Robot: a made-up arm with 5 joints.
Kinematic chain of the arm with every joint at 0, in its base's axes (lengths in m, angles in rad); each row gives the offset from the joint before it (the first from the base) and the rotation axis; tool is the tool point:
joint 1: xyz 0 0 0.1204 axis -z
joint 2: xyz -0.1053 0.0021 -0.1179 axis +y
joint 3: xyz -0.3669 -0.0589 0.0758 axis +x
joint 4: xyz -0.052 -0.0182 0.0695 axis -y
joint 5: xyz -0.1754 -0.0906 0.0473 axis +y
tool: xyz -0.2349 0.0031 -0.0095
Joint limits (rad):
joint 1: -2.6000..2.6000
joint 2: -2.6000..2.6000
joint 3: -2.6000..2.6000
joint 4: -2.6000..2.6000
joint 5: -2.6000..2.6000
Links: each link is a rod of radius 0.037 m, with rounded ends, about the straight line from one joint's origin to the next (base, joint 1, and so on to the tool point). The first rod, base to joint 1, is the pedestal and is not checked.
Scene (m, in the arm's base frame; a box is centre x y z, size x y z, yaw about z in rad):
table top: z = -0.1
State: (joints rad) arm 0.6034 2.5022 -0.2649 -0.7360 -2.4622
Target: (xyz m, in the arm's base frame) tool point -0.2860 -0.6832 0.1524
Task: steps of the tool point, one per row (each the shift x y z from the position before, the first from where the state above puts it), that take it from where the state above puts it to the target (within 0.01 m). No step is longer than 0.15 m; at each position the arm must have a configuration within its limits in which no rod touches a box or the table.
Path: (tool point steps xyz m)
1: -0.0131 -0.0525 0.0407
2: -0.0166 -0.0584 0.0282
3: -0.0268 -0.0639 0.0136
4: -0.0429 -0.0653 -0.0018
5: -0.0633 -0.0602 -0.0168
6: -0.0847 -0.0463 -0.0301
7: -0.1035 -0.0236 -0.0407
8: -0.1154 0.0068 -0.0479

